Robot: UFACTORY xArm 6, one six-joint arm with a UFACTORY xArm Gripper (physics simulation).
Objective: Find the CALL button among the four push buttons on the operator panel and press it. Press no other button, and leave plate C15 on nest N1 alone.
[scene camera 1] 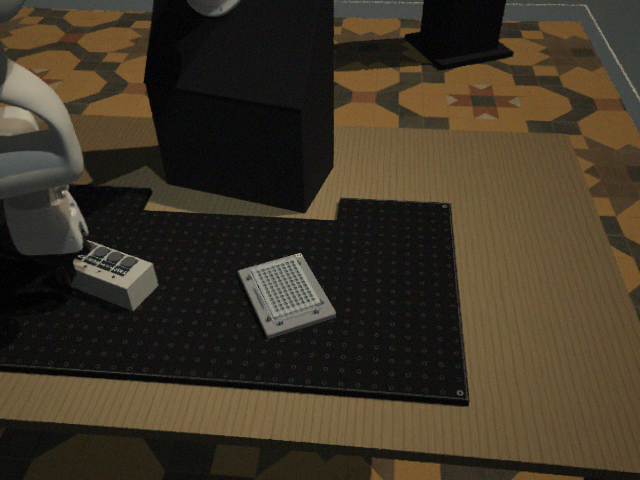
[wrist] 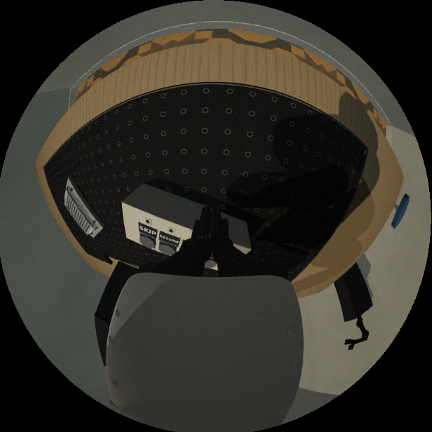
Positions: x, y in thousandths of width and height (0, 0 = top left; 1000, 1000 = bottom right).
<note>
In view: the gripper (scene camera 1: 107, 582), a plate C15 (scene camera 1: 445, 603), an operator panel (scene camera 1: 201, 601) and a nest N1 (scene camera 1: 424, 689).
The operator panel also shows in the wrist view (wrist: 344, 487).
</note>
